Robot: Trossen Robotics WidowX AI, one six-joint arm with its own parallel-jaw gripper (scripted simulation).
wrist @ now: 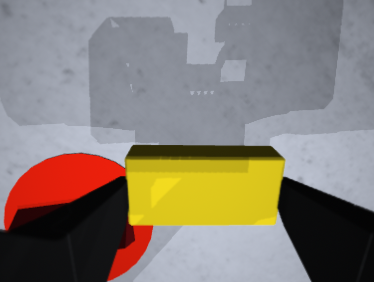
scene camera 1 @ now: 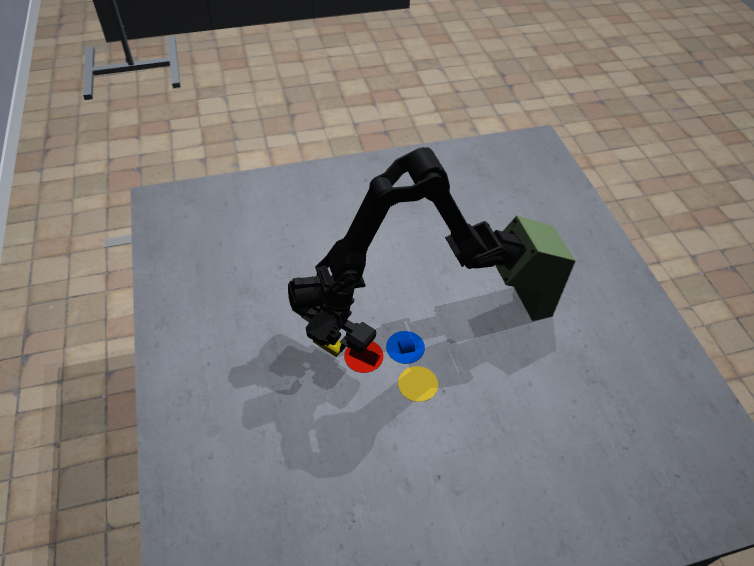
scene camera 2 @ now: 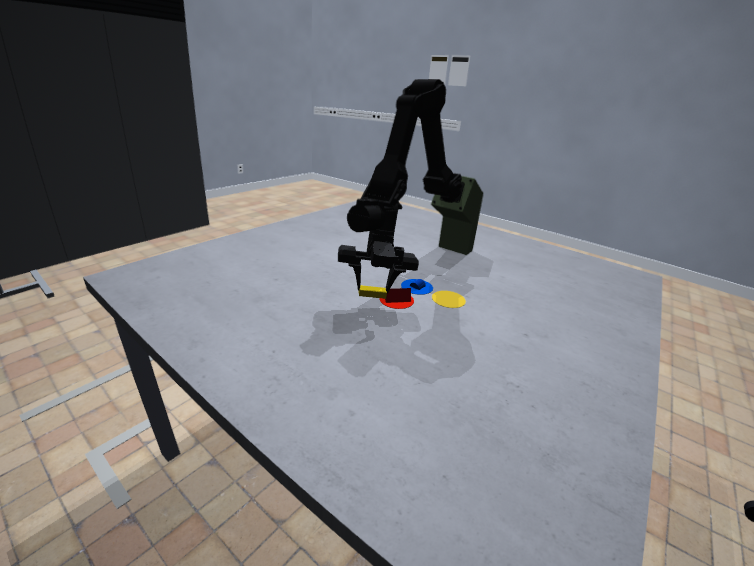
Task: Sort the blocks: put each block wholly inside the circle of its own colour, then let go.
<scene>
gripper: wrist 203, 185; scene camera 1; scene camera 2
same spot on gripper: (scene camera 2: 397, 268) = (scene camera 1: 346, 338)
</scene>
